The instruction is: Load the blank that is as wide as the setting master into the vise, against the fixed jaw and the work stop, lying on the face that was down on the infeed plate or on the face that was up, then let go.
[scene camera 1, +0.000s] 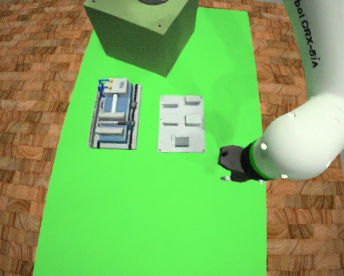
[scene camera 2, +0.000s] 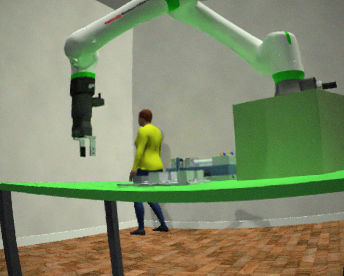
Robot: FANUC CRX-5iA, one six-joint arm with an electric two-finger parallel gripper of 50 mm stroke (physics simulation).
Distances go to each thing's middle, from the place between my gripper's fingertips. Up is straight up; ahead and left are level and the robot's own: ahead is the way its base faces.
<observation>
The white infeed plate [scene camera 1: 196, 135] is 19 cm behind my hand, 17 cm to the right of it and 9 cm below it.
</observation>
